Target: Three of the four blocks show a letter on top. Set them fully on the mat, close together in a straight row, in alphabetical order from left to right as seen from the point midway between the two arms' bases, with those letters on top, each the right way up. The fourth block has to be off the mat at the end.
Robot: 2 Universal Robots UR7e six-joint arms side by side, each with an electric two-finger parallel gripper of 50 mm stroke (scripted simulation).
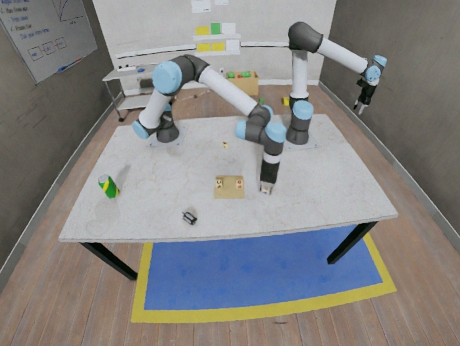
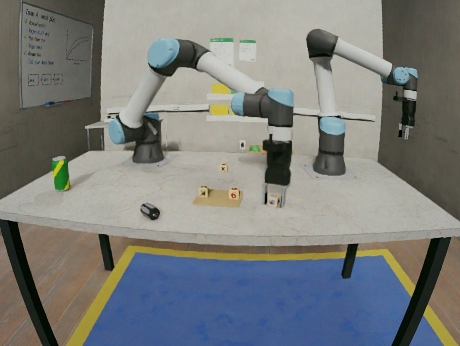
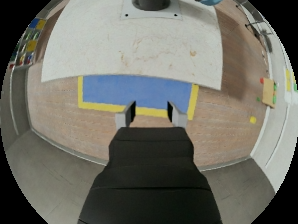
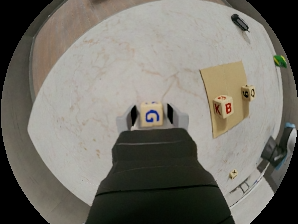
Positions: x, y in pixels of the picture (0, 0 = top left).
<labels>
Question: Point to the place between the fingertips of my right gripper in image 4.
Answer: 151, 110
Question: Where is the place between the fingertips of my right gripper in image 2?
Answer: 273, 205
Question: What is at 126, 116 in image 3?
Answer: My left gripper.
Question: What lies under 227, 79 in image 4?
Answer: A tan mat.
</labels>
